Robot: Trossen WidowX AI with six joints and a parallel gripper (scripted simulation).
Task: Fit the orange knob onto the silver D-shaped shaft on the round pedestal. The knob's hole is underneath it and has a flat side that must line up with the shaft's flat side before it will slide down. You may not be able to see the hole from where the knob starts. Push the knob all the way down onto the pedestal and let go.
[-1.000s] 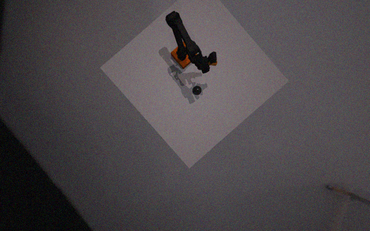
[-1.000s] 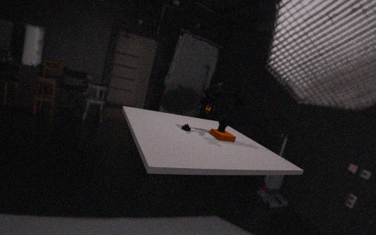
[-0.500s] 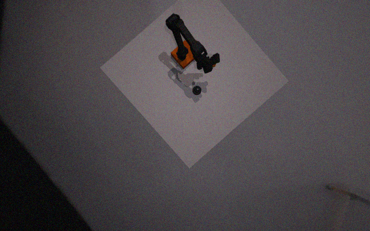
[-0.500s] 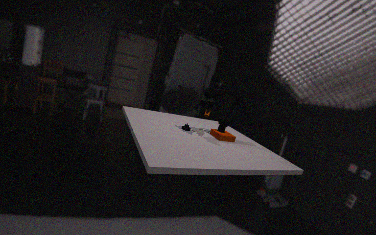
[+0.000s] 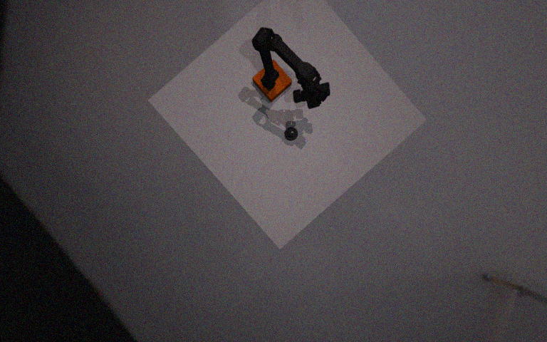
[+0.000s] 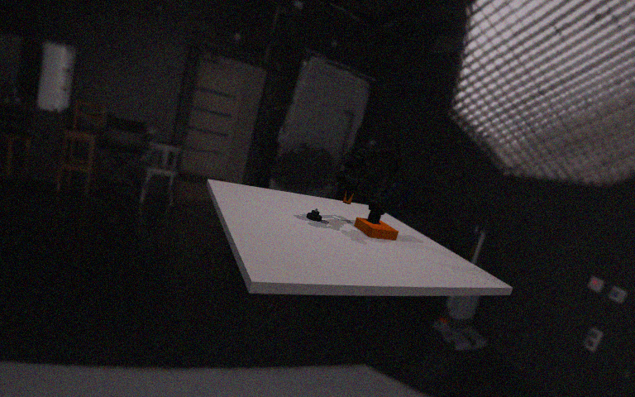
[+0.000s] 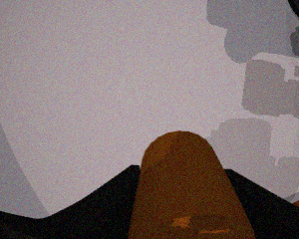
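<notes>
My gripper tip is now 1 cm past the orange knob, 1 cm to the left of it and 3 cm below it. Round my gripper tip: pedestal with D-shaped shaft: 3 cm ahead, 20 cm to the right, 14 cm below.
</notes>
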